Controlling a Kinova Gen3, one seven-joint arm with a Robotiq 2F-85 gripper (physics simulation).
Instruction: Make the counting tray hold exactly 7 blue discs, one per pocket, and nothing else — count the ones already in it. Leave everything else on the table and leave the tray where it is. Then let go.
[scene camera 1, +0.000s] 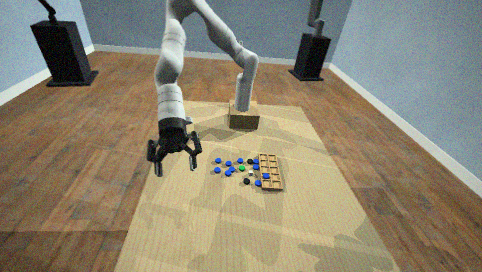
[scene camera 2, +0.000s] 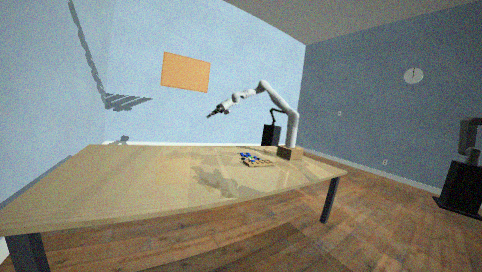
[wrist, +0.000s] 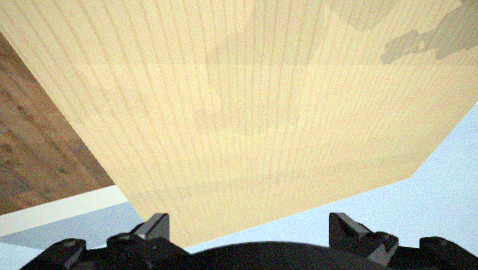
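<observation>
The wooden counting tray (scene camera 1: 272, 189) (scene camera 2: 260, 165) has two columns of pockets. One blue disc (scene camera 1: 266, 176) shows in its left column; whether it lies flat is too small to tell. Blue discs (scene camera 1: 256, 167) (scene camera 1: 258, 183) lie close by the tray's left side, and several more blue discs (scene camera 1: 228, 163) (scene camera 1: 217, 170) lie farther left. A green disc (scene camera 1: 242, 168), black discs (scene camera 1: 250, 161) (scene camera 1: 246, 181) and a small white cube (scene camera 1: 251, 173) lie among them. My gripper (scene camera 1: 176, 172) (scene camera 2: 208, 116) (wrist: 249, 231) is open and empty, high above the table, left of the discs in scene camera 1. Tray and discs do not show in the wrist view.
The arm stands on a wooden block (scene camera 1: 244, 120) (scene camera 2: 290, 153) behind the tray. The table (scene camera 1: 200, 240) (scene camera 2: 125, 175) (wrist: 250, 150) has its left edge near the gripper in scene camera 1. Black pedestals (scene camera 1: 65, 55) (scene camera 1: 312, 57) with other arms stand on the floor beyond the table.
</observation>
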